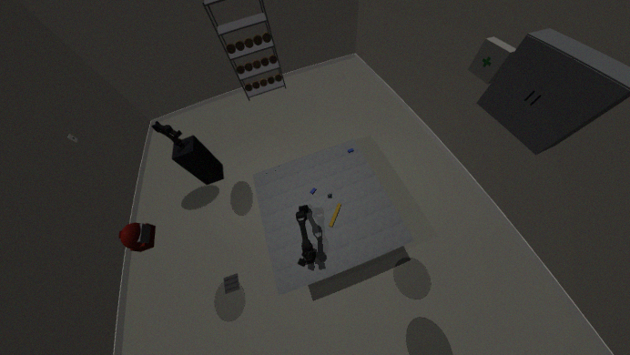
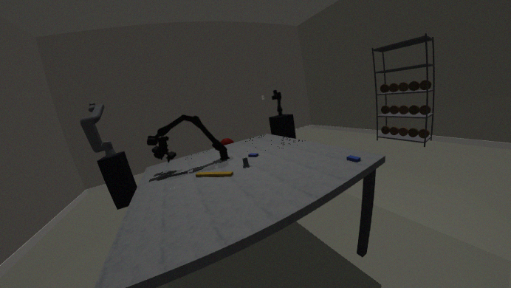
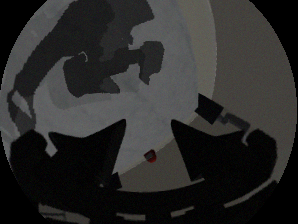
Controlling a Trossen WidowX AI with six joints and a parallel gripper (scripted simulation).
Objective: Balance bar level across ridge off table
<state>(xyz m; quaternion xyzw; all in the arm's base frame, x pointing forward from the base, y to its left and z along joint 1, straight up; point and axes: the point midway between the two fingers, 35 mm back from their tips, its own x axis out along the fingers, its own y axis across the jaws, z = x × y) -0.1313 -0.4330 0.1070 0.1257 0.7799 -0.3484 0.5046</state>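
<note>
Now: the yellow bar 42 cm ahead of my gripper tip, 28 cm to the left of it and 7 cm below it.
</note>
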